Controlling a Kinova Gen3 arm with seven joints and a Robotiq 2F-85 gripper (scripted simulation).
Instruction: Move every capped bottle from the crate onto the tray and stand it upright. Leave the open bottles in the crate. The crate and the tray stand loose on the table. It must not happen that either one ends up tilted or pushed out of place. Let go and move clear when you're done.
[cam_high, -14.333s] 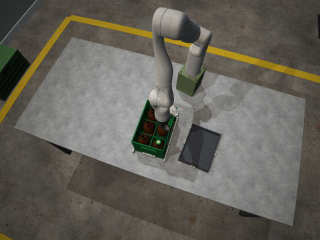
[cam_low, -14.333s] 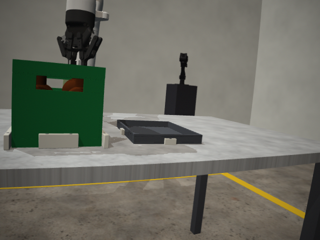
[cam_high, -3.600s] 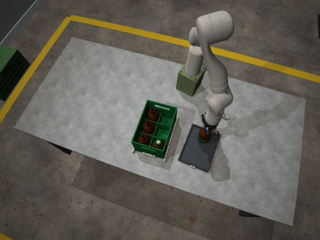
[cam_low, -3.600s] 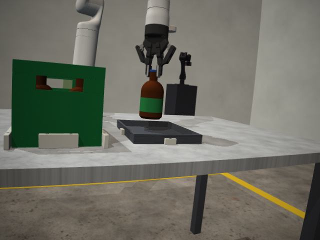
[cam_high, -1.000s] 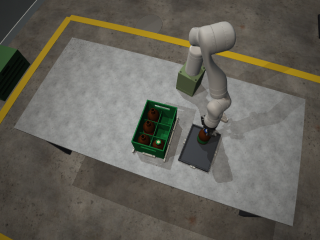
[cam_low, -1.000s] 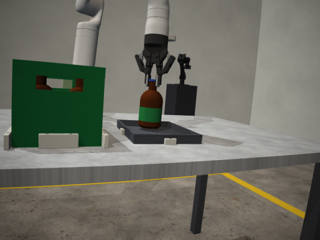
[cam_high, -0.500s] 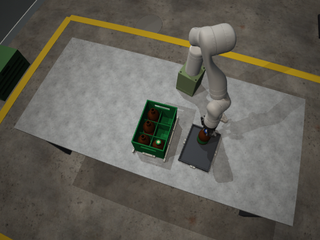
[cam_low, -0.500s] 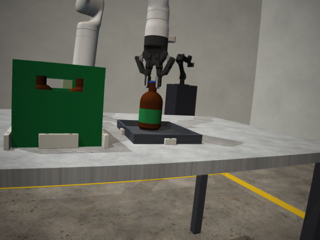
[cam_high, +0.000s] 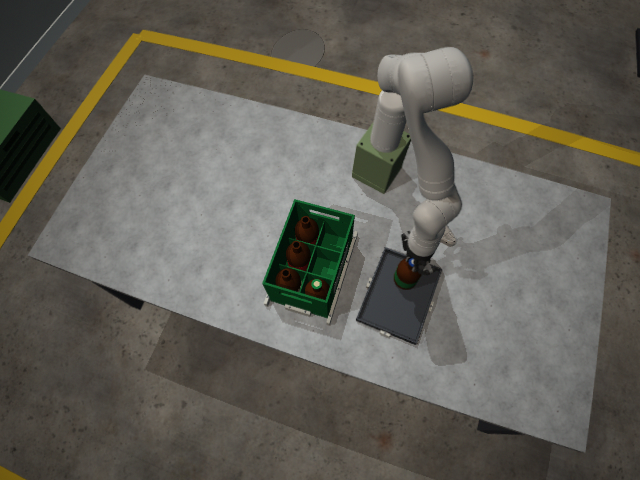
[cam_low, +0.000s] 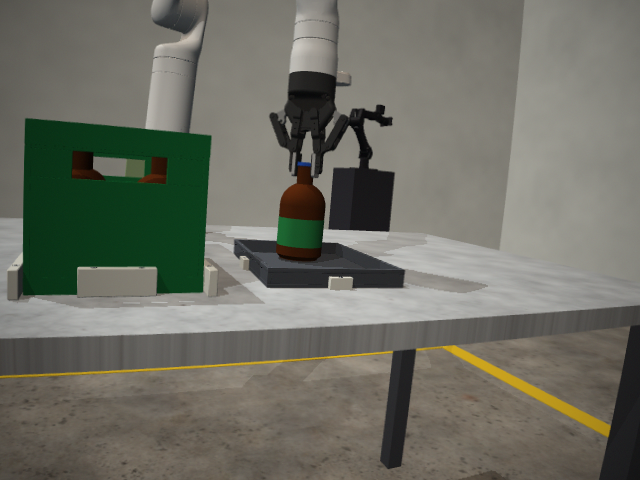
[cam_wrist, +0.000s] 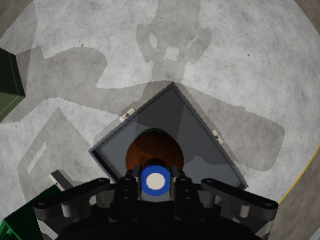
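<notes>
The crate is 5 cm ahead of my hand, 29 cm to the right of it and 7 cm below it. From my hand the other things lie so: tray (5 cm ahead, 15 cm below).
</notes>
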